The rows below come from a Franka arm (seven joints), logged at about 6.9 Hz.
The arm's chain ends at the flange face. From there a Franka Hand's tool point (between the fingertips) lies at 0.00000 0.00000 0.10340 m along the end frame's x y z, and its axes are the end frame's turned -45 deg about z.
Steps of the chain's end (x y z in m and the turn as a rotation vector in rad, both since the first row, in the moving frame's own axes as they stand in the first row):
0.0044, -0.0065, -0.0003, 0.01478, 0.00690, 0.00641
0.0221, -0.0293, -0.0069, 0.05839, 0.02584, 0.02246
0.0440, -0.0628, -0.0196, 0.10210, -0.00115, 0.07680
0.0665, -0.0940, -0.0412, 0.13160, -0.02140, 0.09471
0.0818, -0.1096, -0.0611, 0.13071, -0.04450, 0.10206
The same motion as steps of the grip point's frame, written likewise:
0.0093, -0.0021, -0.0003, 0.00557, 0.01533, 0.00641
0.0425, -0.0074, -0.0071, 0.02302, 0.05956, 0.02246
0.0832, -0.0205, -0.0201, 0.07301, 0.07138, 0.07680
0.1220, -0.0302, -0.0421, 0.10819, 0.07792, 0.09471
0.1423, -0.0321, -0.0621, 0.12389, 0.06096, 0.10206

